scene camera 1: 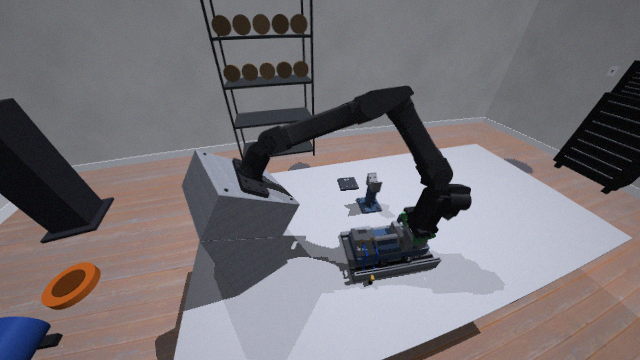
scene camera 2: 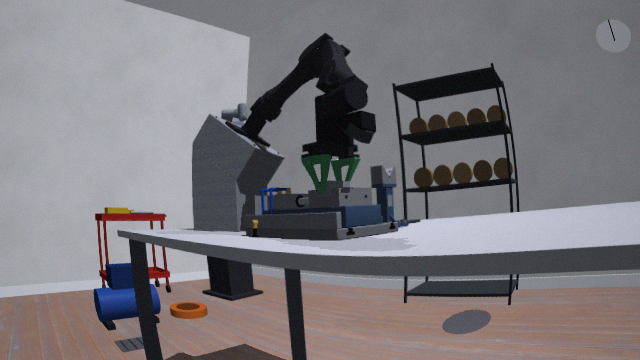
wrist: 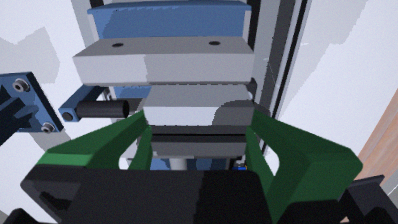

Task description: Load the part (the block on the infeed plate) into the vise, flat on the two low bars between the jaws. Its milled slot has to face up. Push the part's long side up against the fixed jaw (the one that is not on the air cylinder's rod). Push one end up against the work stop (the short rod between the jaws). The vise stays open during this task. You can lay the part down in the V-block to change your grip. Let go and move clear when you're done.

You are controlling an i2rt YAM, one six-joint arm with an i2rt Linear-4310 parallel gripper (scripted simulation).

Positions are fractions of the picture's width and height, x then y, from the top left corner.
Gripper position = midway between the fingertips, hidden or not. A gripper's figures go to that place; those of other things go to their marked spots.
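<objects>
A work stop (wrist: 0.24,0.48) is 14 cm from the lens, and my gripper (wrist: 0.50,0.50) is 13 cm from the lens. A grey part (wrist: 0.47,0.53) is 10 cm from the lens, and a grey jaw (wrist: 0.44,0.27) is 10 cm from the lens too. As for the work stop and the grey part, their marked spots are 6 cm apart.
</objects>
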